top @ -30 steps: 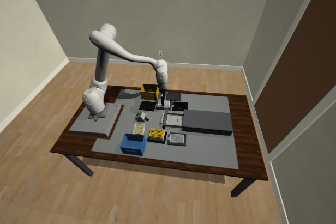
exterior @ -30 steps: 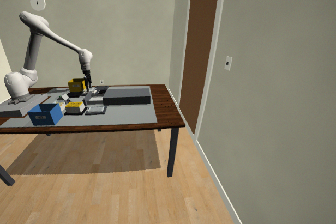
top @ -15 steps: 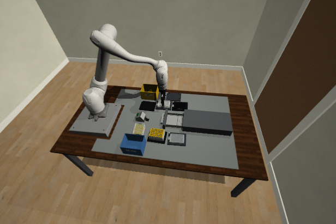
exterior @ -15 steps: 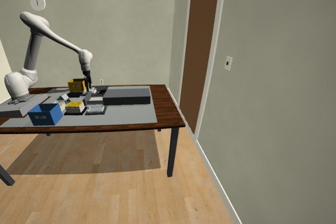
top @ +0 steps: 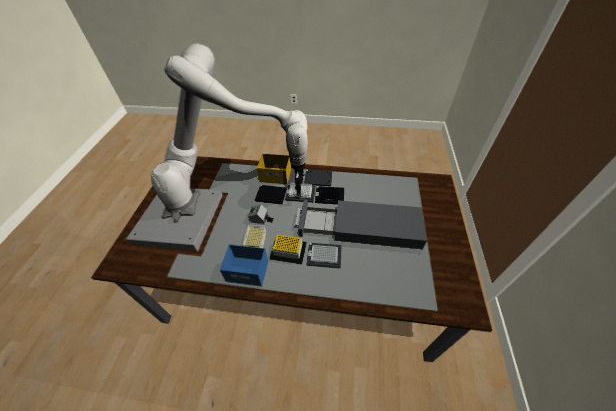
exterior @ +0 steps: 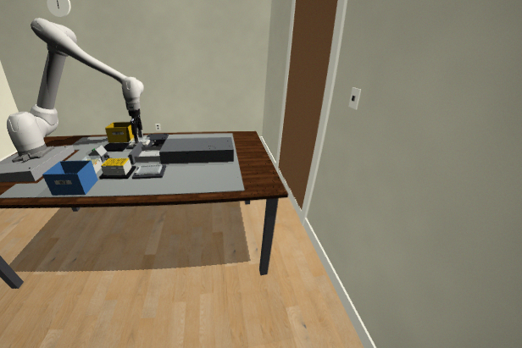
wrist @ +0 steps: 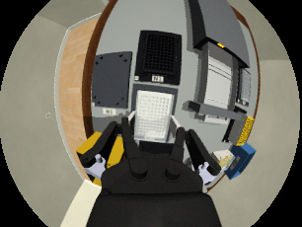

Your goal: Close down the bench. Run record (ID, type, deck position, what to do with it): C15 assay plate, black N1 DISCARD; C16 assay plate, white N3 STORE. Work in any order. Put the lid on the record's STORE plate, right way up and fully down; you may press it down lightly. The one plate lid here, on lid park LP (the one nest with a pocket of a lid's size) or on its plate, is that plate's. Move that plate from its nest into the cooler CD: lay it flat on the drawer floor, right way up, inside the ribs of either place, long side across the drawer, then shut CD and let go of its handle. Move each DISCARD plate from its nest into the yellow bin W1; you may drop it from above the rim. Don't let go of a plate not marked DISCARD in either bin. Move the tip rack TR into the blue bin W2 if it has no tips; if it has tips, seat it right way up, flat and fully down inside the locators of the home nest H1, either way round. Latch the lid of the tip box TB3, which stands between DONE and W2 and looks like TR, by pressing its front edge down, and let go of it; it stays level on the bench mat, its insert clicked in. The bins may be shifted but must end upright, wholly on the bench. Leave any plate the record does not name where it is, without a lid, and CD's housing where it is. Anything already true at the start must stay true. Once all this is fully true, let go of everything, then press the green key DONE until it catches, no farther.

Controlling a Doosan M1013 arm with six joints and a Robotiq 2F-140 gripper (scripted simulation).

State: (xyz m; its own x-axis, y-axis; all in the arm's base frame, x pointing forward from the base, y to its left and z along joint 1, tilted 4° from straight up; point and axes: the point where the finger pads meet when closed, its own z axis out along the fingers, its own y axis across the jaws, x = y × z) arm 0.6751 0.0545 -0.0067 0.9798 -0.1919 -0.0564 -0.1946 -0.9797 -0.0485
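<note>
Now: the plate lid 20 mm below my hand. Also, from my hand: grey nest: 60 mm below; white plate: 40 mm below; black plate: 170 mm ahead, 40 mm below, 30 mm to the right.
</note>
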